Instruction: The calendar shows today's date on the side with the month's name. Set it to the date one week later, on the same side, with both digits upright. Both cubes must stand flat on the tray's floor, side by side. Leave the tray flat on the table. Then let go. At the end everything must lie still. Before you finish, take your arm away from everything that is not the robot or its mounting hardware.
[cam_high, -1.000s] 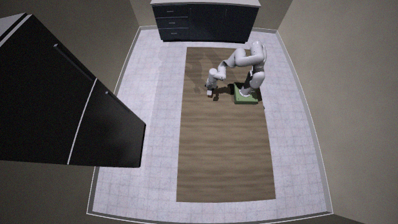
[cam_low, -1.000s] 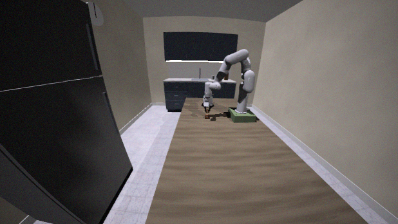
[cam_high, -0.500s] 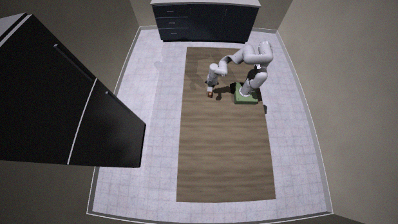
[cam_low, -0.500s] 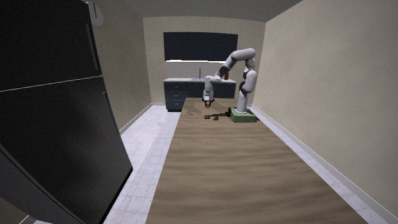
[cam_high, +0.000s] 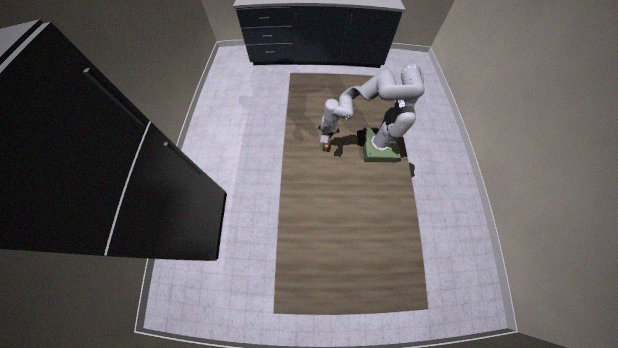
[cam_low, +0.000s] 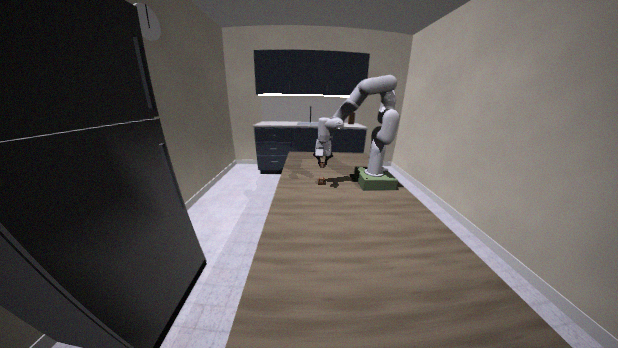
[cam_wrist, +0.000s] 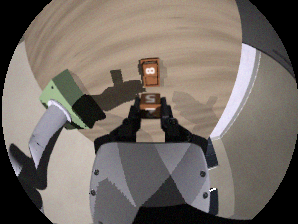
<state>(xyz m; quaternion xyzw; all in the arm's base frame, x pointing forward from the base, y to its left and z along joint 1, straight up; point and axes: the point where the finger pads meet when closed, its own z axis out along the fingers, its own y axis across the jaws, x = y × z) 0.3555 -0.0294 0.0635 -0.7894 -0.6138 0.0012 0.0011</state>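
Right now the calendar tray is 1 cm to the left of my hand and 13 cm below it. Round my hand: calendar cube 2 cm below.
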